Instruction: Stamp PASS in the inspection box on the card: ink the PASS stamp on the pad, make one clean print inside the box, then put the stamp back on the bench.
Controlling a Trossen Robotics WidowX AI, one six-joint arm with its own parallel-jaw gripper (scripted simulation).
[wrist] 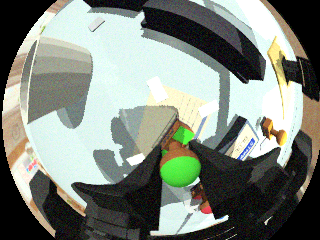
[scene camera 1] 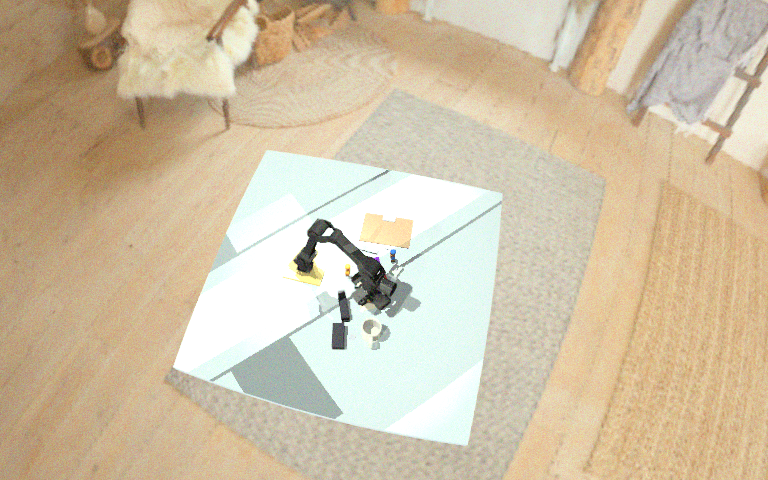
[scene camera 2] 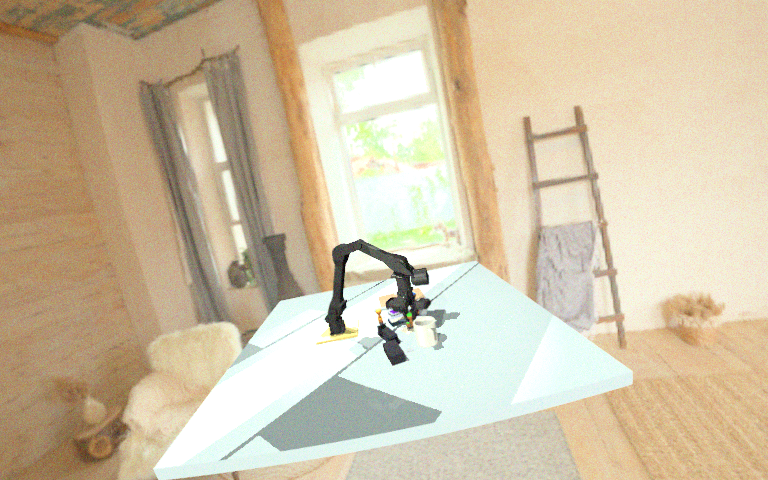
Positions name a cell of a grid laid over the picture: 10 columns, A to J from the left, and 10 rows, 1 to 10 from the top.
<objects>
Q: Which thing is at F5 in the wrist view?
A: A cream card.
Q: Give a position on a brown clipboard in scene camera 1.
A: F5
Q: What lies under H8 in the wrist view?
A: My gripper.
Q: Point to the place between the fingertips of my gripper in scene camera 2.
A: F7
</objects>
